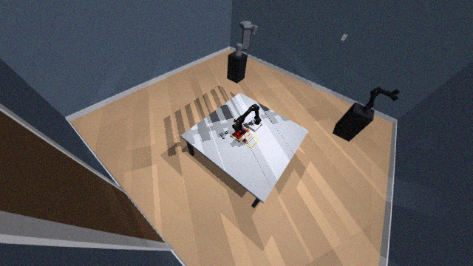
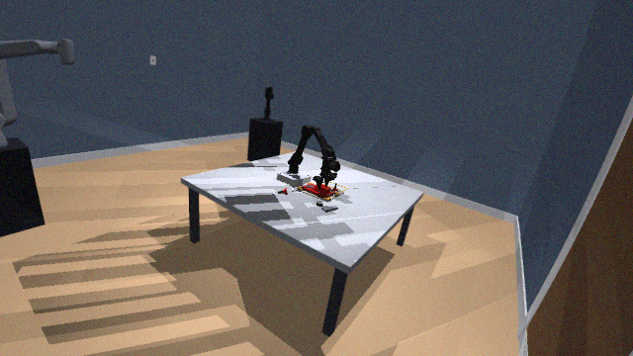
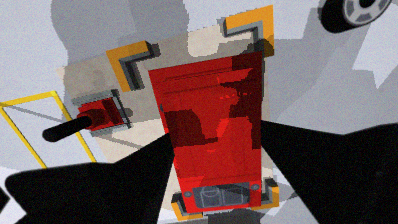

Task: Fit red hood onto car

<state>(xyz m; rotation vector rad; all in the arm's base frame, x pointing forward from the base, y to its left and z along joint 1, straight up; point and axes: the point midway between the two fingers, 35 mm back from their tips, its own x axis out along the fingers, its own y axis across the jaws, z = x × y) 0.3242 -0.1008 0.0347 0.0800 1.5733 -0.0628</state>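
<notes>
Right now my gripper tip is 3 cm to the right of the beige jig, 3 cm past it and 3 cm above it. From my gripper tip the other things lie so: red hood (1 cm above); then wheel (15 cm to the right, 7 cm ahead, 4 cm below).
</notes>
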